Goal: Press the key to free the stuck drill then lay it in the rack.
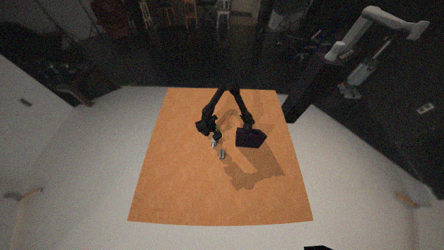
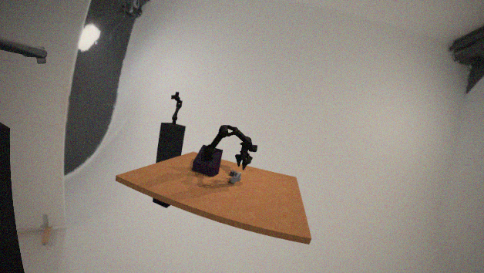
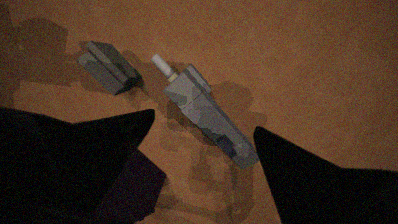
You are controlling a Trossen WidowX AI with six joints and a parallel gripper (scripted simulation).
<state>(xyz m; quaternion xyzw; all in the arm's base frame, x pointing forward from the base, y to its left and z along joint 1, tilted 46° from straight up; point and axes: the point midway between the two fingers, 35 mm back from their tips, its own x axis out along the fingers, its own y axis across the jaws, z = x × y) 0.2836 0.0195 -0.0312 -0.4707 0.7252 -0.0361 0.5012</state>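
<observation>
Right now my gripper tip is 1 cm past the pale cylindrical drill, 2 cm to the right of it and 7 cm above it. Also, from my gripper tip: grey rack 9 cm behind, 13 cm to the left, 10 cm below.
</observation>
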